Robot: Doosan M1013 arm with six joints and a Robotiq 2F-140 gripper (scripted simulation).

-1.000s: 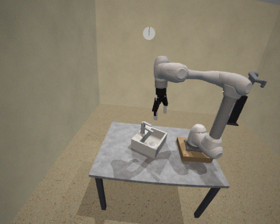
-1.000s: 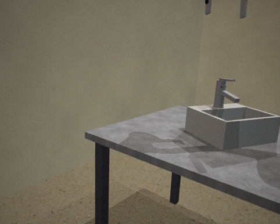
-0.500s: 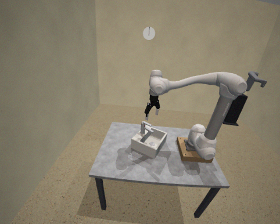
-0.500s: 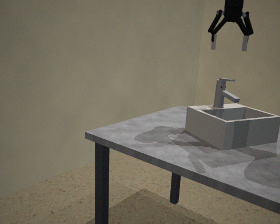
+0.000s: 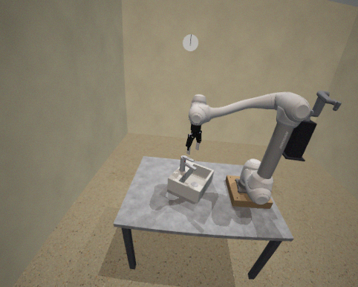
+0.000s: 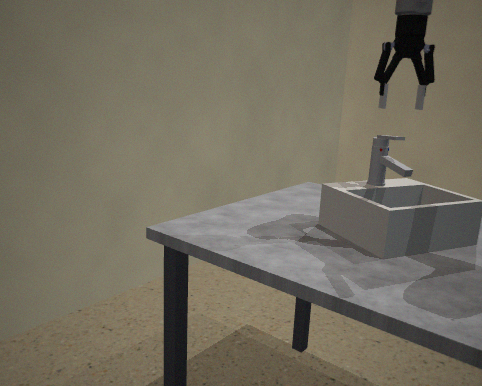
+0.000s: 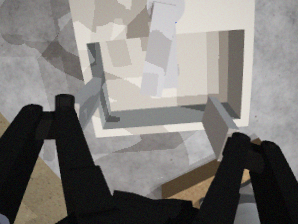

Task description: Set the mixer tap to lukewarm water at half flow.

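The lever lies 30 mm ahead of my hand, 20 mm to the right of it and 110 mm below it. From my hand the other things lie so: grey mixer tap (50 mm ahead, 40 mm to the right, 150 mm below); then white basin (40 mm behind, 10 mm to the right, 340 mm below).
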